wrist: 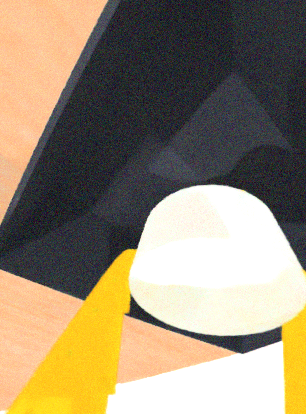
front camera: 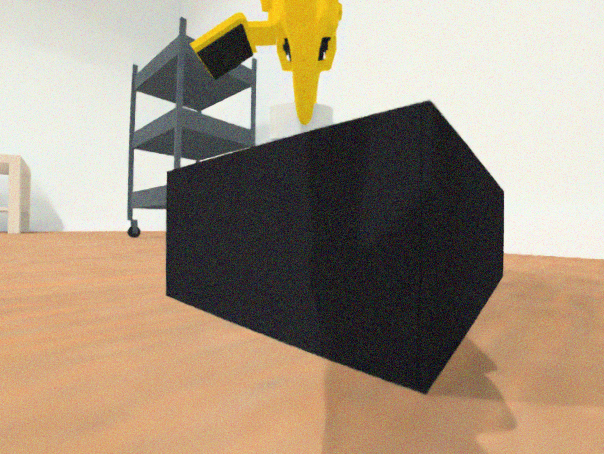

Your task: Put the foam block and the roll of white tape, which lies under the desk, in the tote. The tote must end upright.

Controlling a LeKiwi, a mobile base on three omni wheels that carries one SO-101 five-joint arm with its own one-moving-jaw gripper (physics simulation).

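Frame: origin at the arm's base, x back, y right, z up, level; metres.
Seen in the pictures: hand, tool point: (wrist: 137, 261) (front camera: 304, 118).
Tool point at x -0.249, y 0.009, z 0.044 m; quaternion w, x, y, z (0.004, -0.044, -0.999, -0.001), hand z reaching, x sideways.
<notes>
A point is followed by its place in that frame.
The black tote (front camera: 300, 235) {x -0.179, y 0.004, z -0.037 m} (wrist: 65, 145) {x -0.201, y -0.015, z -0.030 m} stands upright on the floor, close ahead, with one corner toward the front camera. My gripper (front camera: 305, 119) (wrist: 218, 265) is shut on the roll of white tape (front camera: 280, 120) {x -0.255, y -0.008, z 0.045 m} (wrist: 215, 230) {x -0.270, y -0.017, z 0.058 m}, its jaws pressing on two sides of the roll. In the wrist view the roll is drawn over the tote's dark inside. In the front view the roll shows above and behind the near rim, which hides its lower edge. The foam block does not show in either view, and part of the tote's inside is hidden behind the roll.
A grey shelf cart (front camera: 179, 100) {x -0.996, y -0.382, z 0.390 m} on casters stands behind the tote to the left, by the wall. A pale wooden piece of furniture (front camera: 15, 200) {x -1.600, y -1.577, z 0.100 m} stands at the far left. Wooden floor (front camera: 100, 350) {x -0.174, y -0.086, z -0.089 m} (wrist: 40, 60) {x -0.175, y -0.065, z -0.089 m} lies around the tote, with shadows at the right.
</notes>
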